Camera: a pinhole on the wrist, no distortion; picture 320 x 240 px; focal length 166.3 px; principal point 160.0 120.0 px. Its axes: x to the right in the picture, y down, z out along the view. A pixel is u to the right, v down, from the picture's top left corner.
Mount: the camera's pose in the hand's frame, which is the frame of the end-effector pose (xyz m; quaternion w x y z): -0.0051 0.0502 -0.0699 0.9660 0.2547 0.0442 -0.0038
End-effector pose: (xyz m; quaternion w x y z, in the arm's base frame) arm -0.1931 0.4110 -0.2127 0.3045 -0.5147 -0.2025 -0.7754
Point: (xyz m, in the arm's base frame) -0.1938 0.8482 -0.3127
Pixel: 70 51
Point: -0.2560 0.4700 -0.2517
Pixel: outside the picture
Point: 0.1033 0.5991 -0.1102
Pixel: 127 222
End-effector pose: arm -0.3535 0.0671 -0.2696 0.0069 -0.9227 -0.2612 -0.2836
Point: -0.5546 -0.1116 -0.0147
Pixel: behind the camera
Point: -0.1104 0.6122 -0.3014
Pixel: 287 58
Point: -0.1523 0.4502 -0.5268
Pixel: 204 106
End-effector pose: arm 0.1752 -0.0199 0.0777 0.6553 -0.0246 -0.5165 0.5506
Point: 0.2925 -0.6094 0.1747
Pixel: 12 48
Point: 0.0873 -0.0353 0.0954
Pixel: 165 206
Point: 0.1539 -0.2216 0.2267
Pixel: 123 94
